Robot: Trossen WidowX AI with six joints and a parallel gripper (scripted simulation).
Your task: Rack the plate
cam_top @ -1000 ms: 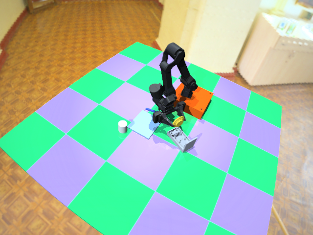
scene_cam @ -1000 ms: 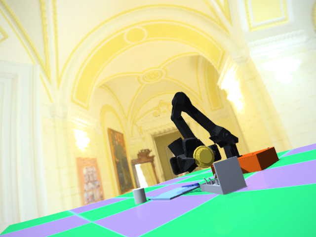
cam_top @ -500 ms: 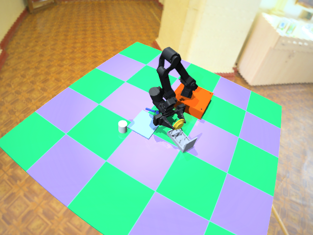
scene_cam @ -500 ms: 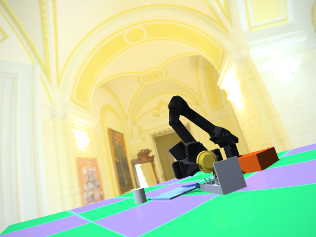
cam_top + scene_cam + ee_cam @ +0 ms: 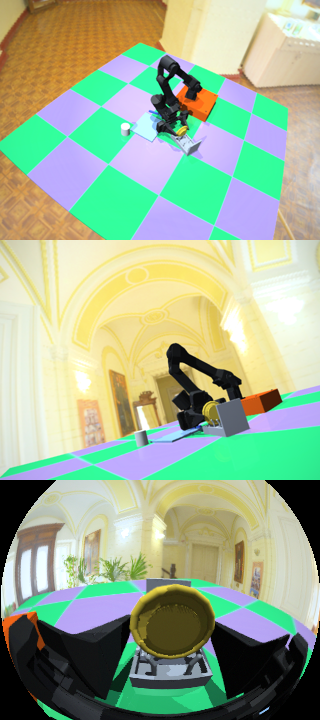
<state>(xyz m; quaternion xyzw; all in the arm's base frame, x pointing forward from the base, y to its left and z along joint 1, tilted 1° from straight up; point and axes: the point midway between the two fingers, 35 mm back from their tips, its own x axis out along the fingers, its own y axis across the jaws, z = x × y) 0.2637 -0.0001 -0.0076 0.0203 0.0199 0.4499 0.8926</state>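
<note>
The yellow plate is 10 mm to the right of my gripper tip. Round my gripper tip: grey dish rack (30 mm below, 20 mm to the left, 20 mm ahead); then light blue mat (180 mm to the right, 50 mm below, 10 mm behind); then small blue spoon (170 mm to the right, 110 mm behind, 50 mm below).
</note>
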